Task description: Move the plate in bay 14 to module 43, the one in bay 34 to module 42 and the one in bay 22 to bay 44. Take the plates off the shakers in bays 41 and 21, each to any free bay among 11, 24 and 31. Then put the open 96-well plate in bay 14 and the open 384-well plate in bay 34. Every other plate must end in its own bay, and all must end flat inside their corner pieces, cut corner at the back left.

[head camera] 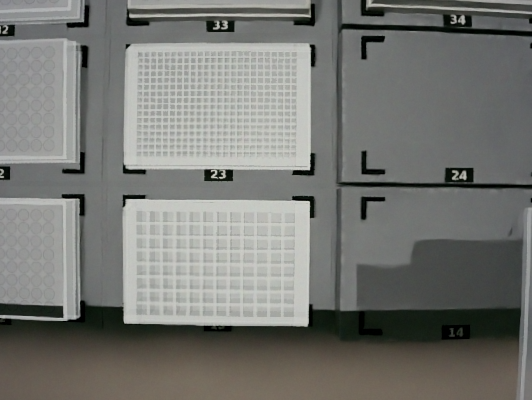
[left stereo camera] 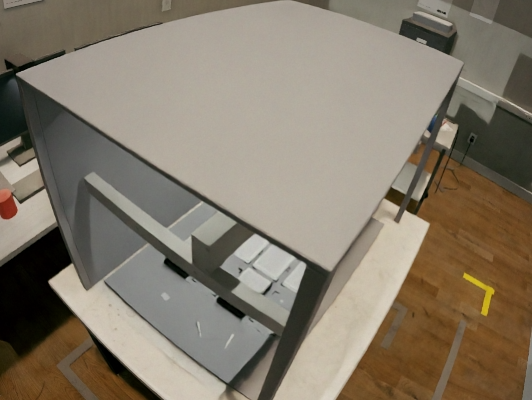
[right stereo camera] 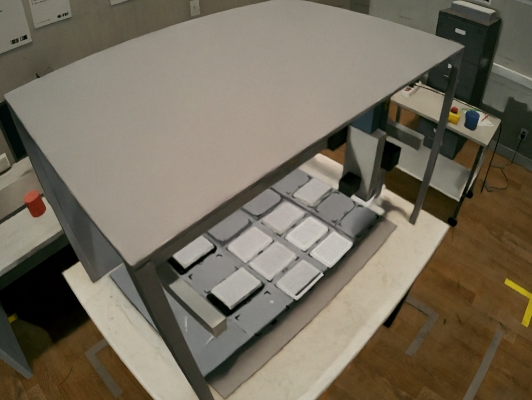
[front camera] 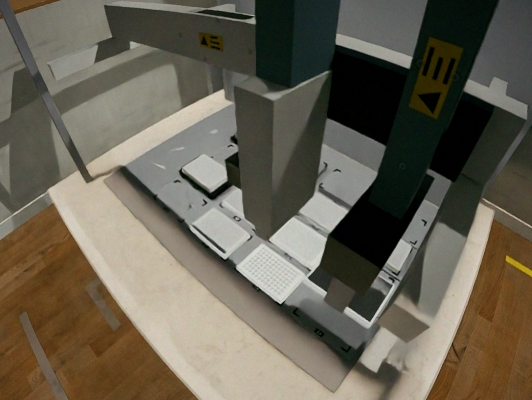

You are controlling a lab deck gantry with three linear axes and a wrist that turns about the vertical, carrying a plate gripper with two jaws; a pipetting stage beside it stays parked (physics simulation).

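Pixels of known places: robot's base at its link origin: (left stereo camera: 274,335) (right stereo camera: 257,335) (front camera: 154,197).
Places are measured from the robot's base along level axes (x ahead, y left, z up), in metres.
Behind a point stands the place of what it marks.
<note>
The gripper (front camera: 360,300) (right stereo camera: 368,199) @[x 0.556, y 0.043, z 0.160 m] is shut on a white plate (front camera: 361,321) @[x 0.605, y 0.001, z 0.159 m] (right stereo camera: 367,203) @[x 0.499, y 0.002, z 0.163 m], held raised above the deck. This plate's edge (head camera: 526,310) @[x 0.492, y 0.059, z 0.155 m] shows at the head view's right border. Bay 14 (front camera: 320,320) @[x 0.543, y 0.019, z 0.015 m] (head camera: 400,225) @[x 0.516, y 0.070, z 0.014 m] and bay 24 (head camera: 440,100) @[x 0.543, y 0.154, z 0.015 m] are bare. The open 96-well plate (front camera: 270,272) @[x 0.394, y 0.040, z 0.012 m] (head camera: 216,262) @[x 0.393, y 0.044, z 0.014 m] sits in bay 13, the open 384-well plate (front camera: 300,241) @[x 0.393, y 0.146, z 0.013 m] (head camera: 217,105) @[x 0.393, y 0.149, z 0.014 m] in bay 23. Lidded plates sit in bay 22 (head camera: 30,100) @[x 0.264, y 0.153, z 0.016 m] (right stereo camera: 272,260) @[x 0.221, y 0.151, z 0.016 m] and bay 34 (front camera: 400,255) @[x 0.604, y 0.255, z 0.029 m] (right stereo camera: 312,191) @[x 0.550, y 0.255, z 0.029 m]. Shaker plates stand in bay 21 (front camera: 205,171) @[x 0.067, y 0.144, z 0.036 m] (right stereo camera: 235,287) @[x 0.060, y 0.148, z 0.036 m] and bay 41 (right stereo camera: 193,251) @[x 0.061, y 0.344, z 0.037 m].
Lidded plates sit in bay 12 (front camera: 220,231) @[x 0.235, y 0.043, z 0.014 m] (right stereo camera: 299,279) @[x 0.222, y 0.040, z 0.014 m], bay 32 (right stereo camera: 250,243) @[x 0.225, y 0.252, z 0.015 m] and bay 33 (front camera: 322,211) @[x 0.381, y 0.254, z 0.014 m] (right stereo camera: 284,217) @[x 0.390, y 0.251, z 0.015 m]. Modules 42 (right stereo camera: 230,226) @[x 0.230, y 0.353, z 0.019 m] and 43 (right stereo camera: 262,202) @[x 0.390, y 0.356, z 0.019 m] carry no plate. The pipetting stage (front camera: 275,150) hides part of the deck in the front view.
</note>
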